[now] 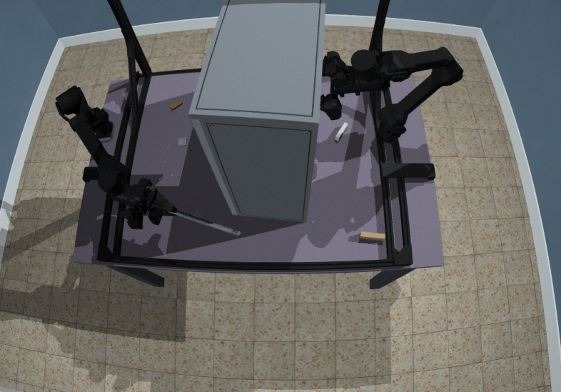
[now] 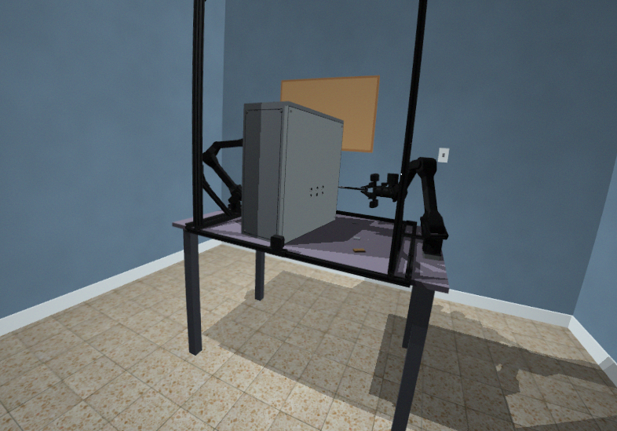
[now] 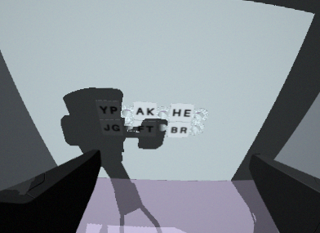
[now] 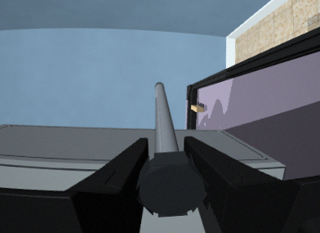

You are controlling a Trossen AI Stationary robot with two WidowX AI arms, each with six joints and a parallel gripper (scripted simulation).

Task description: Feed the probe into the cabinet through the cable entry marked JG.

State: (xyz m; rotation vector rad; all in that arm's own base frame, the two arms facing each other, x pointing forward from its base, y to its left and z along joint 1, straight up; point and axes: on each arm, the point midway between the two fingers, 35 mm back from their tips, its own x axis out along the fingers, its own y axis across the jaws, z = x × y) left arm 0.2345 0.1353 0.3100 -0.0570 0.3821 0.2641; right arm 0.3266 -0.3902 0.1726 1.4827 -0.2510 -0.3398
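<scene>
My right gripper is now 22 cm past the JG mark, 18 cm to the right of it and 2 cm above it. Round my right hand: wooden block 1 cm ahead, 58 cm to the left, 18 cm below; probe 3 cm ahead, 10 cm to the left; white block 35 cm behind, 49 cm to the left, 18 cm below.
</scene>
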